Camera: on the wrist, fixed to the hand. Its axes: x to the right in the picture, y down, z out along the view.
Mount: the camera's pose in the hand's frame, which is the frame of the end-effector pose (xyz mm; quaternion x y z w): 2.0 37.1 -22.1 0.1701 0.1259 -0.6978 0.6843
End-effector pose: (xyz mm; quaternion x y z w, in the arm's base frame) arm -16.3 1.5 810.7 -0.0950 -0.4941 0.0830 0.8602
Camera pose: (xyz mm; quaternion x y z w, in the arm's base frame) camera 2.0 36.1 792.4 0.4157 -0.2820 -0.4714 0.7249
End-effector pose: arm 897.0 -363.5 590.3 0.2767 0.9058 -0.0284 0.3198
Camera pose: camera 902.5 -326.1 611.3 -0.3847 0.8483 -0.3618 0.0379
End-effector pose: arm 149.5 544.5 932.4 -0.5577 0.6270 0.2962 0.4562
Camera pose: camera 108.3 531.7 934.5 -0.7789 0.1477 -0.2925 0.5348
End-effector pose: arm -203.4 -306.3 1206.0 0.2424 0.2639 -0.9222 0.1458
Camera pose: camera -182.2 -324.6 1173.1 -0.1226 -0.2112 0.7471 0.6182
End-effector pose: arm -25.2 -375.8 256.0 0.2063 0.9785 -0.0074 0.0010
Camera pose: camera -12.0 -340.7 277.6 0.5405 -0.8124 0.1462 0.1628
